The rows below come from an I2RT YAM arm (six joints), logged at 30 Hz.
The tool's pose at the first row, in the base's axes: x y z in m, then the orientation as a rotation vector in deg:
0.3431 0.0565 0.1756 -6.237 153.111 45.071
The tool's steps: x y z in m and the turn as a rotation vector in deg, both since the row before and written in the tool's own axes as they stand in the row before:
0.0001 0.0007 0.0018 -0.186 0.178 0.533
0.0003 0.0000 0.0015 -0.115 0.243 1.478
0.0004 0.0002 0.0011 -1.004 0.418 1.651
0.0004 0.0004 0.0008 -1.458 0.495 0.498
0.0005 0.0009 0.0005 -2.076 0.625 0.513
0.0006 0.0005 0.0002 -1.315 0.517 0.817
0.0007 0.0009 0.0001 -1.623 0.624 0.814
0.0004 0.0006 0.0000 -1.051 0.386 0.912
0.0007 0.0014 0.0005 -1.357 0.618 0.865
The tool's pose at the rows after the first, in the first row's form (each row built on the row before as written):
0.3434 0.0581 0.1745 -5.650 153.346 45.512
0.3436 0.0589 0.1732 -3.808 153.898 46.156
0.3435 0.0597 0.1723 -2.006 154.285 48.082
0.3433 0.0605 0.1718 -1.882 154.252 50.299
0.3429 0.0616 0.1718 -1.932 154.036 53.387
0.3423 0.0622 0.1718 -1.359 154.108 55.521
0.3416 0.0630 0.1721 -0.900 154.096 58.102
0.3412 0.0635 0.1724 -0.073 154.154 59.886
0.3405 0.0649 0.1728 0.519 154.221 62.138

